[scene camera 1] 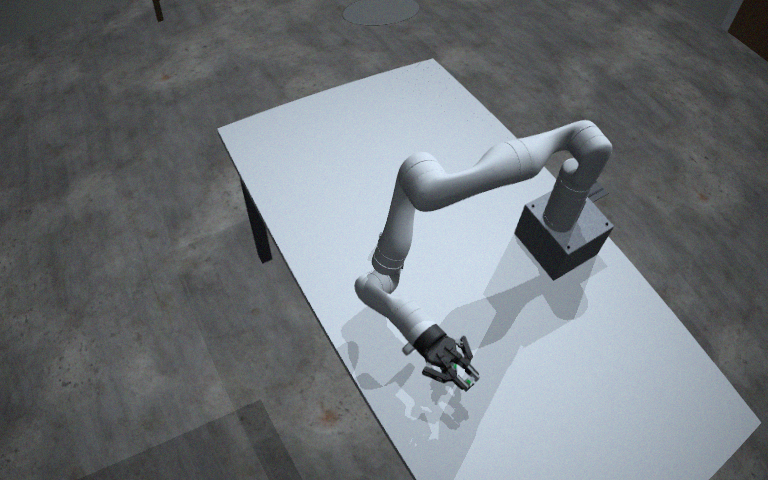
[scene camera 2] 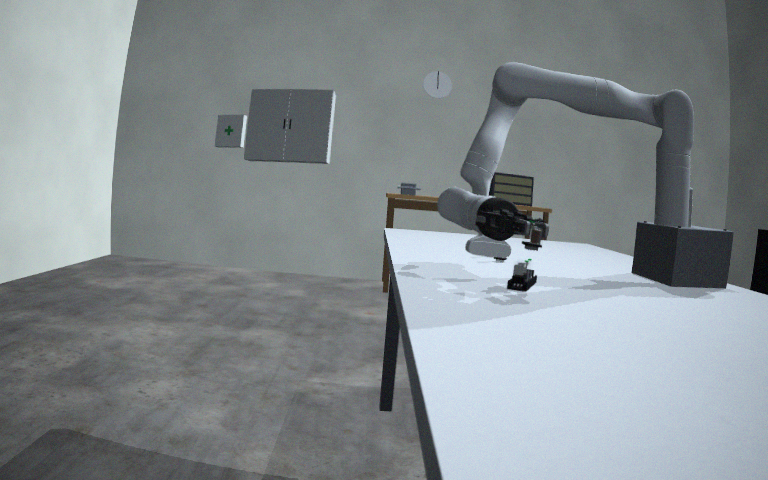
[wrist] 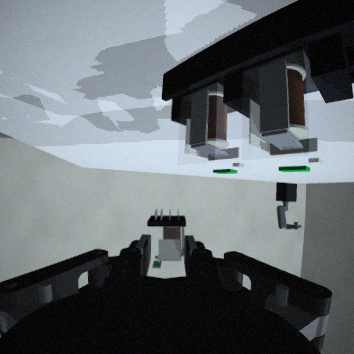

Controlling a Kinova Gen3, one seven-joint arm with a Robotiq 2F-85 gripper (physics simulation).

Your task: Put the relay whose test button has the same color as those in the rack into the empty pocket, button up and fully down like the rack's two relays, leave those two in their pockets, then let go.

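Frame: origin at the arm's base, x right, y ahead, z up, level; metres.
Where they show: gripper, fingertip midpoint: (scene camera 1: pixel 472 384) (scene camera 2: pixel 537 230) (wrist: pixel 167 246); arm's base, origin of the base link: (scene camera 1: pixel 558 218) (scene camera 2: pixel 670 225).
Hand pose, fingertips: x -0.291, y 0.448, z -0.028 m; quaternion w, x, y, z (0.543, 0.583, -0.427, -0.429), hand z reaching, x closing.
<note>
Things, the pixels of their top centre, and the offset from my fingertips. "spot": a spot on its surface instead. Level surfaces: height alone.
- relay, middle of its top: (wrist: pixel 165 266) (scene camera 2: pixel 534 221) (scene camera 1: pixel 470 379) dx +0.010, dy +0.003, dz +0.013 m
- green button, surface spot: (wrist: pixel 157 264) spot: dx +0.018, dy +0.011, dz +0.008 m
- black rack, middle of its top: (wrist: pixel 285 98) (scene camera 2: pixel 524 272) dx +0.106, dy -0.012, dz -0.082 m
- small dark base, middle of its top: (scene camera 2: pixel 500 257) dx +0.409, dy -0.025, dz -0.095 m
- white table, its level: dz -0.105 m
My gripper (scene camera 1: pixel 471 381) (scene camera 2: pixel 535 227) (wrist: pixel 167 246) is shut on a relay (scene camera 2: pixel 534 236) (wrist: pixel 170 249). The relay has a black base, a brown coil and a green button (wrist: pixel 157 264). It is upright, its pins on the table side and its button on the opposite side. The black rack (scene camera 2: pixel 521 283) (wrist: pixel 200 75) stands on the table; in scene camera 2 the held relay is above it, apart from it. Two relays (wrist: pixel 209 122) (wrist: pixel 282 102) with green buttons stand in the rack. The gripper and its shadow make the rack hard to see in scene camera 1; the empty pocket is unclear.
A small dark base (scene camera 2: pixel 500 258) shows on the white table (scene camera 1: pixel 594 384) (scene camera 2: pixel 566 367) under the wrist, mostly hidden by the arm. The robot's box-shaped pedestal (scene camera 1: pixel 543 249) (scene camera 2: pixel 679 257) stands at the table's side. A wooden desk (scene camera 2: pixel 416 201) is behind.
</note>
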